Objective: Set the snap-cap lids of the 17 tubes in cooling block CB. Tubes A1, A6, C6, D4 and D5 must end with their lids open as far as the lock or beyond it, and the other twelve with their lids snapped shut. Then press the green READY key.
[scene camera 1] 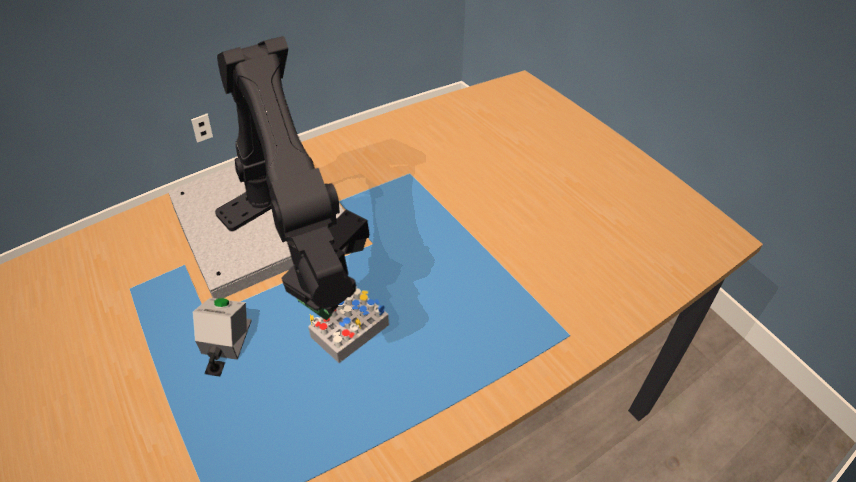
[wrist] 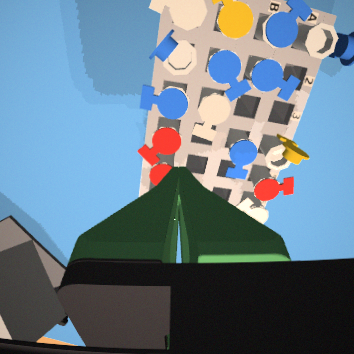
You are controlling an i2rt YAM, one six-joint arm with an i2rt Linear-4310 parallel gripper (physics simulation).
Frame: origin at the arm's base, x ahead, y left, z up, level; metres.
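Seen in the pictures: gripper, fingertip midpoint: (scene camera 1: 327, 317) (wrist: 178, 177); arm's base at its link origin: (scene camera 1: 263, 199).
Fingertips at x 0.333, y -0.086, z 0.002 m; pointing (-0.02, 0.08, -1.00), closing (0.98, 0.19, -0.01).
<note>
Pixels of each thing's top centre, then the offset from my fingertips to it. "spot": a spot on its surface instead. Level surfaces: height alone.
- partly covered red D5 lid at its top centre: (wrist: 162, 175) dx -0.008, dy -0.001, dz +0.000 m
- grey block CB at its top centre: (wrist: 224, 120) (scene camera 1: 348, 320) dx +0.017, dy +0.027, dz -0.016 m
- A1 tube at its top centre: (wrist: 342, 44) (scene camera 1: 378, 303) dx +0.044, dy +0.073, dz +0.014 m
- D2 tube at its top centre: (wrist: 176, 60) dx -0.011, dy +0.054, dz +0.014 m
- A4 tube at its top centre: (wrist: 290, 170) (scene camera 1: 354, 321) dx +0.045, dy +0.021, dz +0.014 m
- red D4 lid at its top centre: (wrist: 166, 141) dx -0.009, dy +0.018, dz +0.000 m
- white A6 lid at its top centre: (wrist: 255, 216) dx +0.046, dy -0.016, dz +0.000 m
- key's grey box at a spot on its surface: (scene camera 1: 219, 328) spot: dx -0.090, dy -0.158, dz +0.018 m
- blue mat at its surface level: dz -0.046 m
- small black part at a spot on its surface: (scene camera 1: 214, 367) spot: dx -0.072, dy -0.197, dz -0.039 m
My gripper (scene camera 1: 327, 313) (wrist: 178, 177) is shut and empty, its green tips over the block, beside the partly covered red D5 lid (wrist: 160, 175). The grey block CB (scene camera 1: 363, 343) (wrist: 327, 21) holds the tubes. In the wrist view the A1 tube (wrist: 321, 41) is open, its blue lid (wrist: 346, 48) out to the side. The D2 tube (wrist: 180, 58) and A4 tube (wrist: 276, 157) are open, with lids tilted up. The red D4 lid (wrist: 166, 141) lies over its tube. The white A6 lid (wrist: 255, 214) is partly covered; C6 is hidden behind the fingers. The green READY key (scene camera 1: 221, 302) tops its box.
The key's grey box (scene camera 1: 219, 328) stands left of the block on the blue mat (scene camera 1: 419, 371), with a small black part (scene camera 1: 214, 367) at its front. The arm's pale base plate (scene camera 1: 203, 239) lies behind them. Blue, white, yellow and red lids crowd the block's top.
</note>
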